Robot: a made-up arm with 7 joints.
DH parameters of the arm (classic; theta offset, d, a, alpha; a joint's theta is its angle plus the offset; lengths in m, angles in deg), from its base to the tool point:
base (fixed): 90 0.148 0 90
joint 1: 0 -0.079 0.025 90
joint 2: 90 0.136 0.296 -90
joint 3: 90 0.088 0.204 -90
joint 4: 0 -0.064 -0.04 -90
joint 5: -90 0.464 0.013 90
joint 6: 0 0.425 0.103 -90
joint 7: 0 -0.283 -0.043 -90
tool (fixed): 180 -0.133 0 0
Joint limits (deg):
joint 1: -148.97..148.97
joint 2: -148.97..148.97
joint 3: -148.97..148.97
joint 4: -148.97..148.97
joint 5: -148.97..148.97
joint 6: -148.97..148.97
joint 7: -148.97..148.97
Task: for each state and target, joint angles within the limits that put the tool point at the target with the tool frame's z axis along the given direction. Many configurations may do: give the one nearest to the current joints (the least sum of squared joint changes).
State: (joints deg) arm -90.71 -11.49 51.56 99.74 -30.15 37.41 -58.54
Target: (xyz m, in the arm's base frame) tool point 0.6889 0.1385 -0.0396 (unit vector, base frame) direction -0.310 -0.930 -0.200
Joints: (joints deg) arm -71.24 -53.10 54.28 75.00 -52.06 36.22 -38.15
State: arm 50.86 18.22 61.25 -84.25 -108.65 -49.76 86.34
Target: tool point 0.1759 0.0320 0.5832 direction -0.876 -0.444 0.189
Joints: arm 12.96 14.64 75.47 -67.55 -74.67 -30.81 81.77
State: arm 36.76 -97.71 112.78 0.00 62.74 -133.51 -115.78
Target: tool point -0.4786 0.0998 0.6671 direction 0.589 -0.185 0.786
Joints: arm 64.41 -81.40 138.70 7.48 36.12 -134.92 -148.12
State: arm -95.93 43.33 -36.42 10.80 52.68 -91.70 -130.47
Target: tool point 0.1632 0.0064 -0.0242 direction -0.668 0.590 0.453
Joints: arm -84.26 44.35 -59.11 2.19 85.73 -77.35 -129.54
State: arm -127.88 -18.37 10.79 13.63 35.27 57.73 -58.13
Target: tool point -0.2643 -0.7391 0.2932 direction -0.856 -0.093 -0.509
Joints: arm -142.91 -71.98 43.66 12.38 -0.80 110.04 -67.87
